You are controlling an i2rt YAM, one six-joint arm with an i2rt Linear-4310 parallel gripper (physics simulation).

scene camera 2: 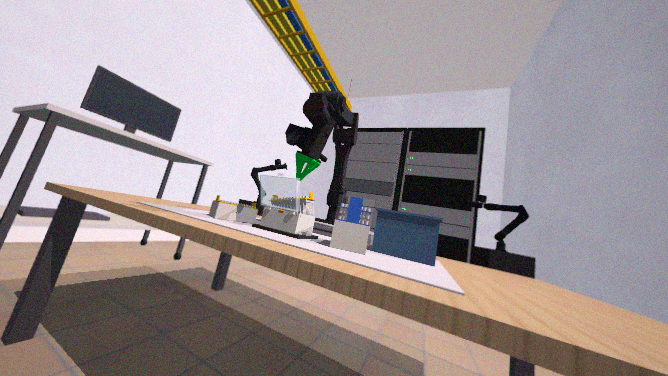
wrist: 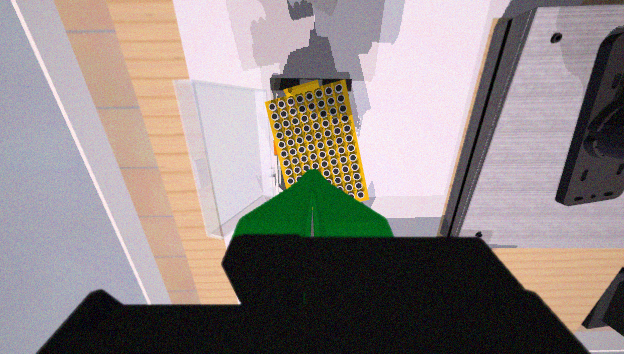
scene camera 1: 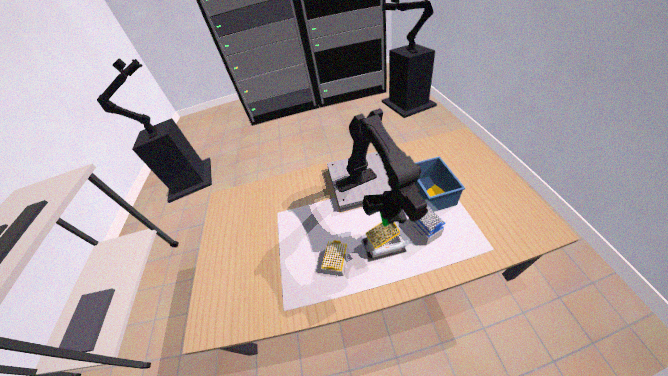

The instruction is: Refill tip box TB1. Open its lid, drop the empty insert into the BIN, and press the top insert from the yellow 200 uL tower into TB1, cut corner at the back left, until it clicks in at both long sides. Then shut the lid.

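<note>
My gripper [scene camera 1: 385, 220] [scene camera 2: 300, 178] [wrist: 312, 177] is shut and empty, its green fingertips together above the near end of a yellow insert in the wrist view. This insert [scene camera 1: 383, 234] [wrist: 316, 135] lies skewed on top of tip box TB1 [scene camera 1: 391, 250] [scene camera 2: 284, 223]. It is turned relative to the box and sticks out past its edge; in scene camera 2 its tips show above the box rim. TB1's clear lid [scene camera 2: 274, 189] [wrist: 227, 155] stands open. The yellow tower [scene camera 1: 334, 255] [scene camera 2: 229, 210] stands left of TB1. A yellow insert [scene camera 1: 435, 190] lies in the blue BIN [scene camera 1: 449, 200] [scene camera 2: 406, 237].
A blue-topped tip rack [scene camera 1: 431, 223] [scene camera 2: 349, 236] stands between TB1 and the BIN. The white mat [scene camera 1: 300, 290] [wrist: 410, 125] lies under the boxes on the wooden table [scene camera 1: 235, 280]. The arm's metal base plate [scene camera 1: 340, 197] [wrist: 510, 150] is behind the mat.
</note>
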